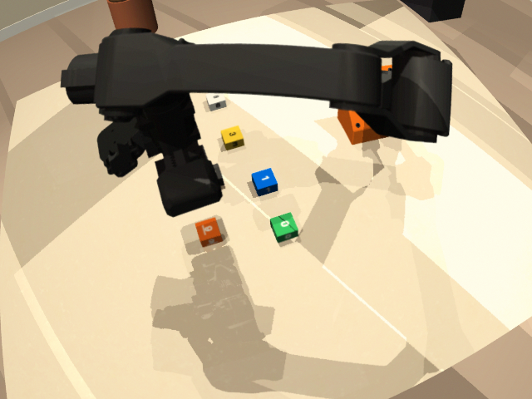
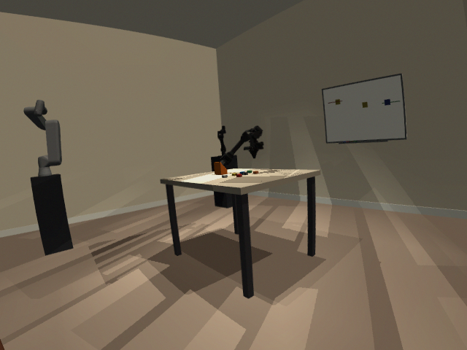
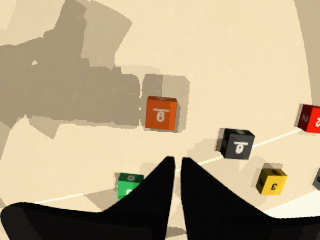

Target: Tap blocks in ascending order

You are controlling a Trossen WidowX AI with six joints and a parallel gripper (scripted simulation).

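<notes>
The orange block is 120 mm below my gripper tip and 10 mm to the left of it. Round my gripper tip: blue 1 block 120 mm below, 110 mm behind, 40 mm to the right; then green 0 block 120 mm below, 110 mm behind, 50 mm to the left; then black block 120 mm below, 80 mm to the right, 40 mm behind.
</notes>
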